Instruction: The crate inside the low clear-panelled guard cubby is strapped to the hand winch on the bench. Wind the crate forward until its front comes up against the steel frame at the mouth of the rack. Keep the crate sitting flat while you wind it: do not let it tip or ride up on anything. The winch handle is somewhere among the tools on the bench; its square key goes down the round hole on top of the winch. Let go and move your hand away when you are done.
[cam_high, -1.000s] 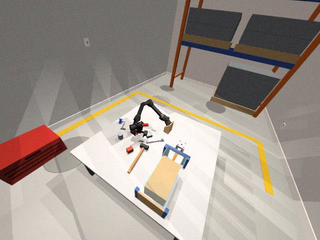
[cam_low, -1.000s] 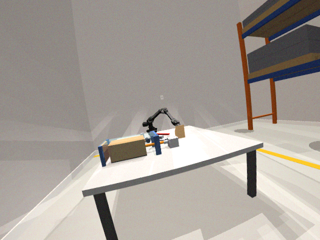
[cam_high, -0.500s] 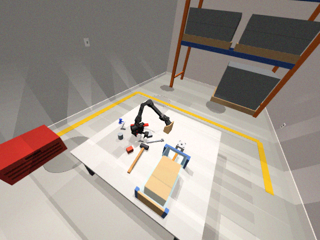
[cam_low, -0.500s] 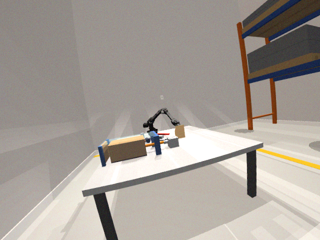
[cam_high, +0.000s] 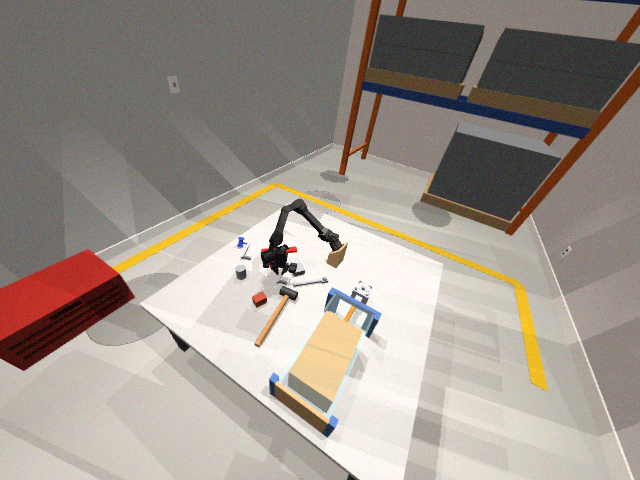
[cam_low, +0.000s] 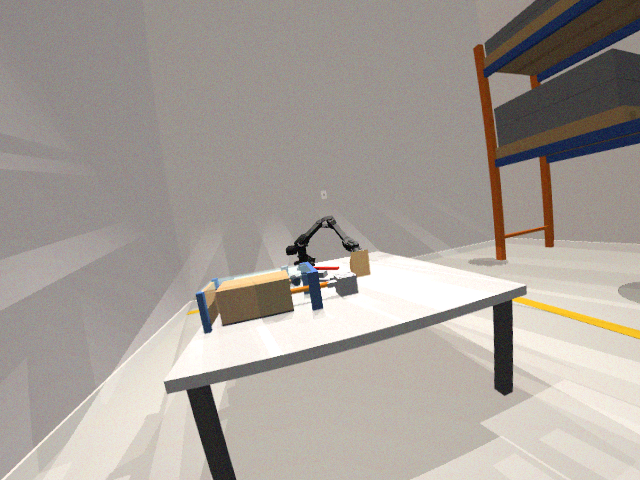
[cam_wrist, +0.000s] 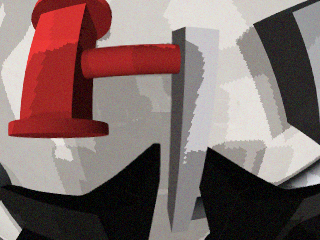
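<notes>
Now: the red knob 6 cm to the right of my gripper tip, 2 cm behind it and 2 cm above it. From my gripper tip the other things lie so: grey block: 10 cm behind, 5 cm to the left, 1 cm above; then red bar: 15 cm to the right, 14 cm behind; then red-knobbed winch handle: 1 cm to the right, 1 cm behind, 1 cm above.
</notes>
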